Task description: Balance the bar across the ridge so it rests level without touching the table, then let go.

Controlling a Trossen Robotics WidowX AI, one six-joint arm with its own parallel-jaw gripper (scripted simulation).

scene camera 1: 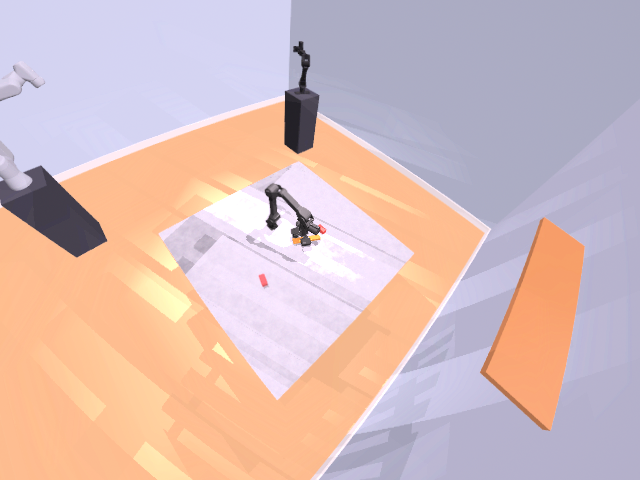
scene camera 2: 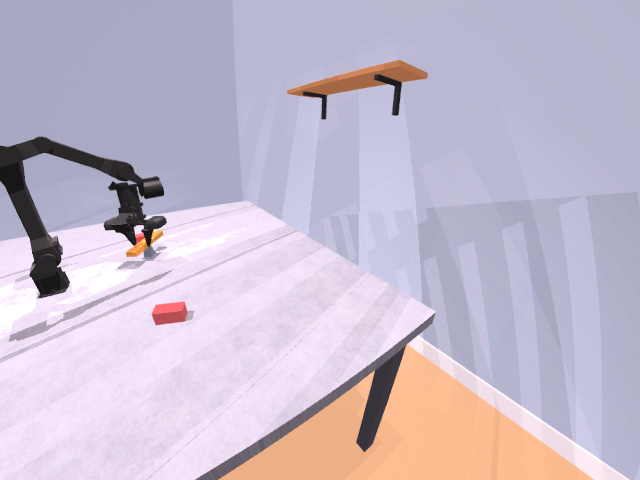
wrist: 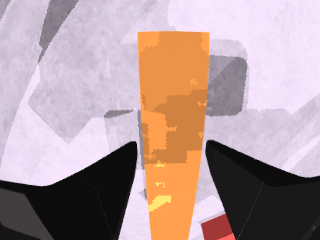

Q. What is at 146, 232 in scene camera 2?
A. My gripper.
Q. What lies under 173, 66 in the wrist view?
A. An orange bar.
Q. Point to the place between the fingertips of my gripper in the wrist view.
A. At 171, 147
